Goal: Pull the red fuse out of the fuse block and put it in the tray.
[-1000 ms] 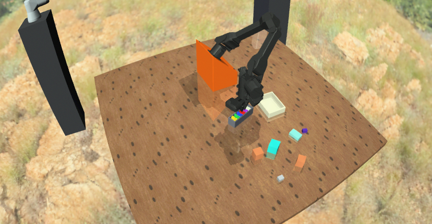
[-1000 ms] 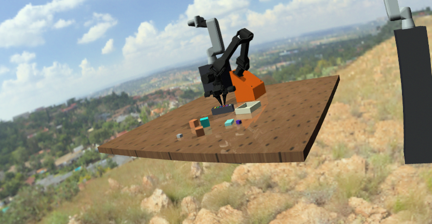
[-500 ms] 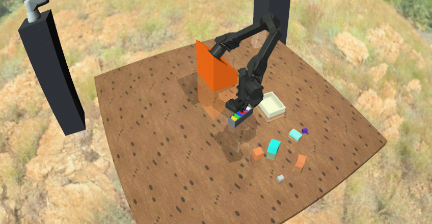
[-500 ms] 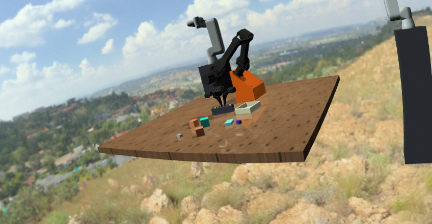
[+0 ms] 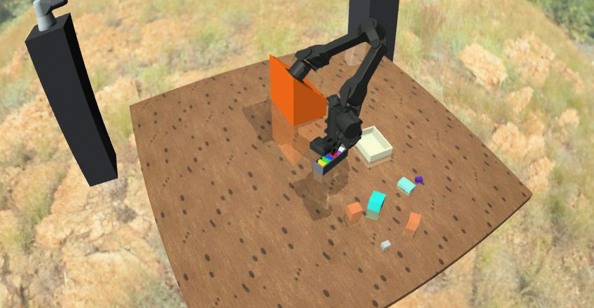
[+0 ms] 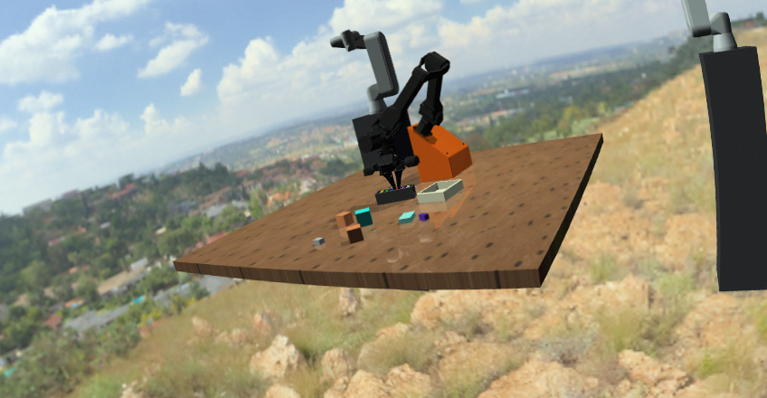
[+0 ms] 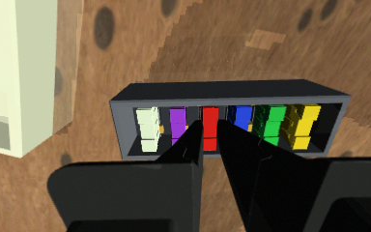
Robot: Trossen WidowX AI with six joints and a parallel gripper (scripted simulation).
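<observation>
My gripper tip is 10 mm above the red fuse. Round my gripper tip: blue fuse 20 mm to the right, 10 mm below, 10 mm ahead; then purple fuse 20 mm to the left, 10 mm below, 10 mm behind; then cream tray 170 mm to the left, 30 mm below, 10 mm behind.
</observation>
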